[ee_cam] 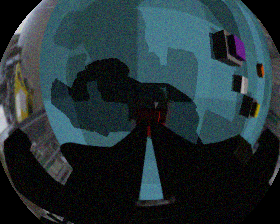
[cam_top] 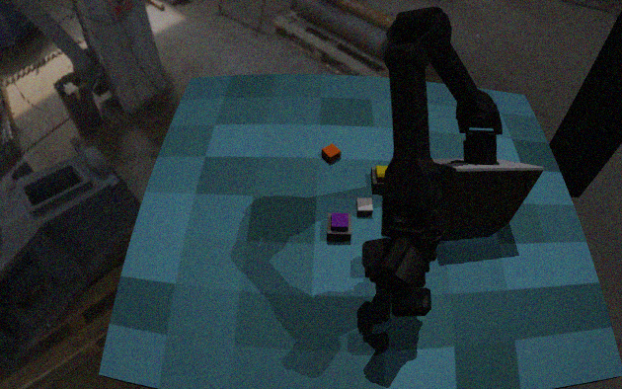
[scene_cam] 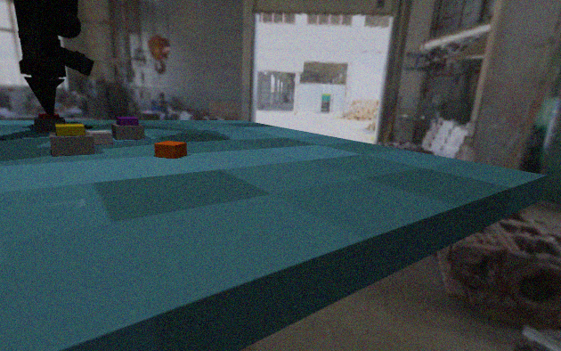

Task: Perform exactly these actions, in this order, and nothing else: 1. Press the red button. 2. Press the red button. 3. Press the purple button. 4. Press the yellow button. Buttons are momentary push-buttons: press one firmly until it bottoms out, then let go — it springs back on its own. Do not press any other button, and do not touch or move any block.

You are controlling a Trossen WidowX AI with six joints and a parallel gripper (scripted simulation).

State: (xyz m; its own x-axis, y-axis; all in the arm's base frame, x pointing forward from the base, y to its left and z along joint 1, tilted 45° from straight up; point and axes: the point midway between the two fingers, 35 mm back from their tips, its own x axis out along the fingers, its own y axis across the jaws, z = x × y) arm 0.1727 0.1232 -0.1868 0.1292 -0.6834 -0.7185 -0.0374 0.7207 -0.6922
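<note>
Now: gripper tip 1 cm above the red button. From my gripper tip the other things lie so: purple button 12 cm ahead, 13 cm to the right; grey block 7 cm ahead, 18 cm to the right, 2 cm below; yellow button 3 cm ahead, 26 cm to the right.
</note>
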